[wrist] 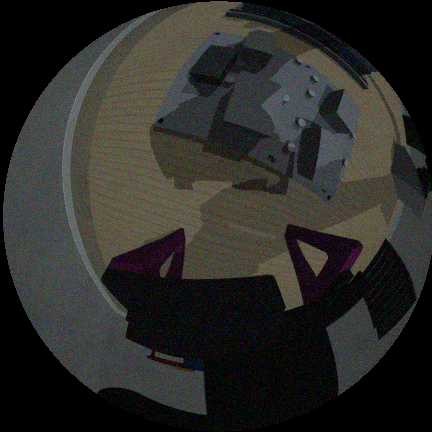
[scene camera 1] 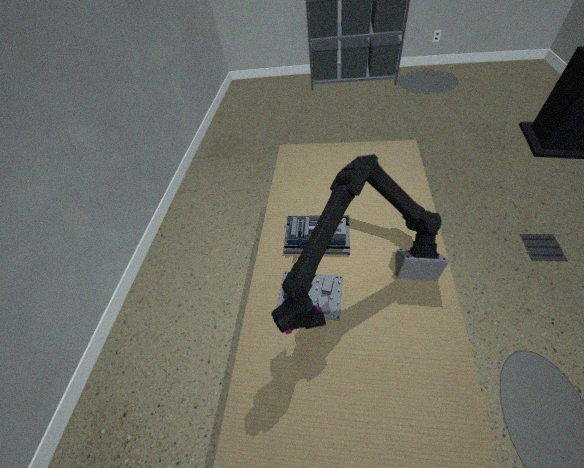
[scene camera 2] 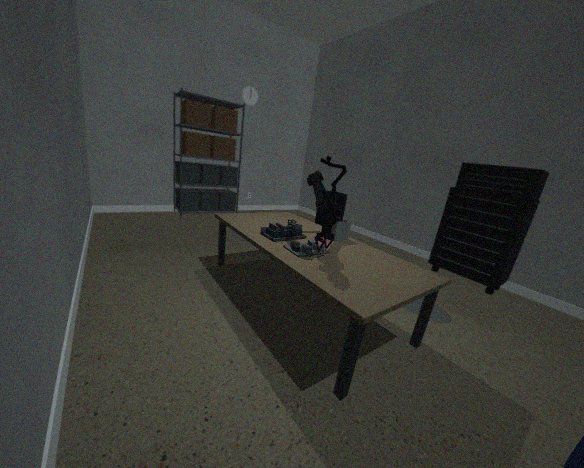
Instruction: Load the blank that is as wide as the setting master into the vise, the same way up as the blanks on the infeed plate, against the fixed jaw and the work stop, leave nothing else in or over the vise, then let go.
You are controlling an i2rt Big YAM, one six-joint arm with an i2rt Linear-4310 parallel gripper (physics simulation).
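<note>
My gripper is open, with nothing between its magenta fingers. It hangs above the table beside the infeed plate. The grey infeed plate bears several grey blanks and small pins. In the wrist view, a dark block stands at the plate's far left, a broad block near the middle, and a narrower block at the right. Shadow blurs their edges. The blue and grey vise stands beyond the plate, partly hidden by the arm. I cannot tell which piece is the setting master.
The arm's grey base block stands at the table's right side in the first scene view. The wooden table bears the plate and vise. A shelf rack and a black slatted panel stand away from the table.
</note>
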